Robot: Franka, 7 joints.
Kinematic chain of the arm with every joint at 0, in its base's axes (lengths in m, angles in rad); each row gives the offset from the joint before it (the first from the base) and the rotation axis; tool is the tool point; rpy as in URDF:
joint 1: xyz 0 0 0.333 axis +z
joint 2: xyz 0 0 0 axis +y
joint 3: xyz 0 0 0.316 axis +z
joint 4: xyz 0.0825 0 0 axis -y
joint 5: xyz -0.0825 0 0.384 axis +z
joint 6: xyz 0 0 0 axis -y
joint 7: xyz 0.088 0 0 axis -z
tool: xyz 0 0 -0.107 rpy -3.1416 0 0
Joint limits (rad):
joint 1: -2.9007..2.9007
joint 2: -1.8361..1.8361
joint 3: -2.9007..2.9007
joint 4: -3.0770..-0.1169
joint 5: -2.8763..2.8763
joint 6: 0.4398..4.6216
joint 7: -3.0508..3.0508
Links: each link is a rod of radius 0.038 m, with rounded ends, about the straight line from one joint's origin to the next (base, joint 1, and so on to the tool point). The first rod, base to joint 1, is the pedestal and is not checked.
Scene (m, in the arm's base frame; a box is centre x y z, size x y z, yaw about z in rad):
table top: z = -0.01
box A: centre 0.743 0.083 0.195 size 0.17 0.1 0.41 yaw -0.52
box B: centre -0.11 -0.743 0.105 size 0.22 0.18 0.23 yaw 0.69
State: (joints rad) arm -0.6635 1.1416 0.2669 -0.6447 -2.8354 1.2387 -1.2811
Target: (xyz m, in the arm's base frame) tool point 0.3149 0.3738 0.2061
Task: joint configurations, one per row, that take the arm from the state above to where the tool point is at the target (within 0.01 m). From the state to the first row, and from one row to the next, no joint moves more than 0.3 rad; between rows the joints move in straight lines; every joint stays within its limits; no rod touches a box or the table.
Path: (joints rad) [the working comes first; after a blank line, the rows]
Joints at the target: -0.1296 0.9129 1.0785 -2.5083 -2.8763 0.9104 -1.2811
Straight joint move there: touches box A.

1: -0.6923 0.9893 0.2493 -0.8932 -2.8436 1.1982 -1.2566
2: -0.7210 0.8370 0.2317 -1.1417 -2.8518 1.1577 -1.2321
3: -0.7498 0.6847 0.2141 -1.3902 -2.8599 1.1172 -1.2076
4: -0.7785 0.5324 0.1965 -1.6386 -2.8681 1.0767 -1.1831
5: -0.8073 0.3801 0.1788 -1.8871 -2.8763 1.0362 -1.1585
6: -0.6379 0.5133 0.4038 -2.0424 -2.8763 1.0048 -1.1892
7: -0.4684 0.6465 0.6287 -2.1977 -2.8763 0.9733 -1.2198
8: -0.2990 0.7797 0.8536 -2.3530 -2.8763 0.9418 -1.2505
9: -0.1296 0.9129 1.0785 -2.5083 -2.8763 0.9104 -1.2811

